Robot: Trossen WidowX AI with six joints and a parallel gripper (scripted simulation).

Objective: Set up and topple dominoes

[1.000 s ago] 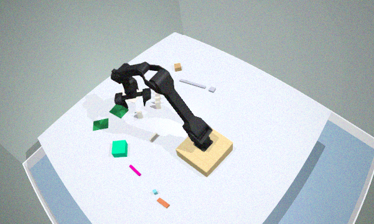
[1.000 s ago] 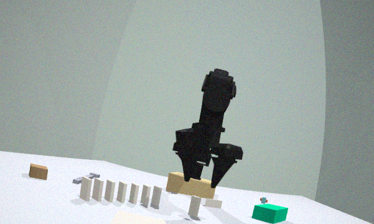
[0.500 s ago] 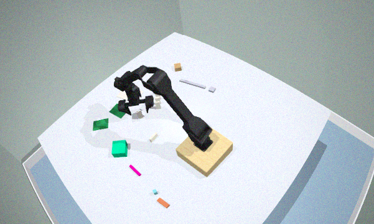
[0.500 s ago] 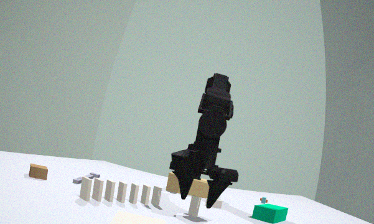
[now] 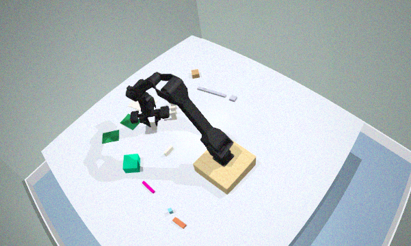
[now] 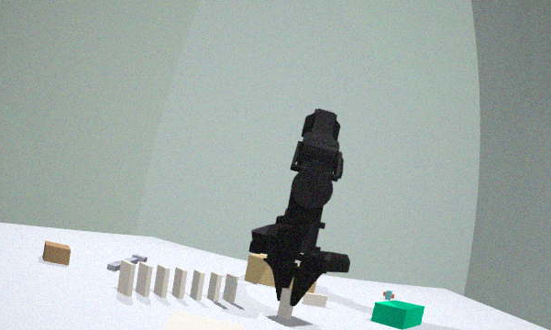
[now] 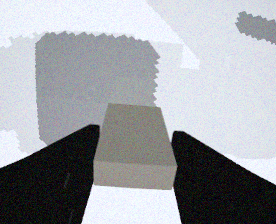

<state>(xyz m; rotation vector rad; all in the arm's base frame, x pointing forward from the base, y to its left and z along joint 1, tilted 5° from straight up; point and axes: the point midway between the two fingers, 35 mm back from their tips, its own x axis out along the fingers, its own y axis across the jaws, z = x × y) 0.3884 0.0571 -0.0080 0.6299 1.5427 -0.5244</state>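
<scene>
Now: the green block 210 mm to the left of my gripper tip, 70 mm behind it and 10 mm below it. Round my gripper tip: magenta stick: 240 mm to the left, 220 mm behind, 20 mm below; cream flat tile: 190 mm ahead, 70 mm to the right, 20 mm below; grey bar: 350 mm to the right, 50 mm behind, 20 mm below.
</scene>
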